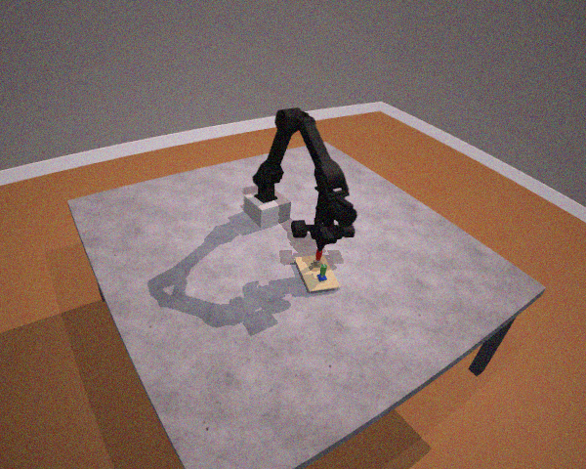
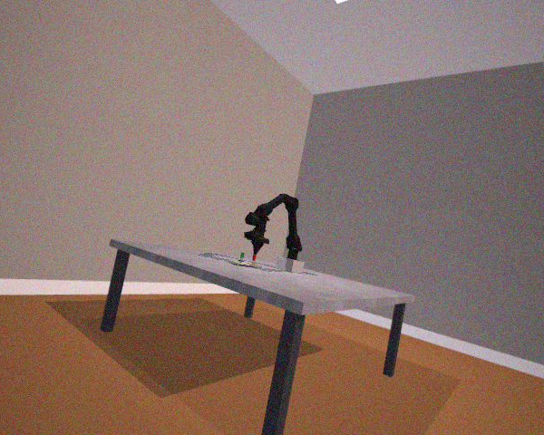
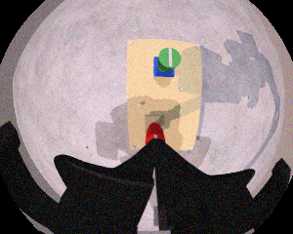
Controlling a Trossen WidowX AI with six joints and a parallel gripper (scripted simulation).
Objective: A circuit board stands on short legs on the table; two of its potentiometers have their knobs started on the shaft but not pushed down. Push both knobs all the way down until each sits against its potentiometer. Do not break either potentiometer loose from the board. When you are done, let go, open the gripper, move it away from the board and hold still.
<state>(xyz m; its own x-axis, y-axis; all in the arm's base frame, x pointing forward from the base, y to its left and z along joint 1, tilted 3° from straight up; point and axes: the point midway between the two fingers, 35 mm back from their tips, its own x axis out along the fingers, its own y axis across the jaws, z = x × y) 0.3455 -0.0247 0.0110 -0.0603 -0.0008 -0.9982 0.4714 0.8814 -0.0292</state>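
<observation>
Now: gripper tip 10 mm above the red knob. From my gripper tip the other things lie so: green knob: 60 mm ahead, 30 mm to the right, 10 mm below.
</observation>
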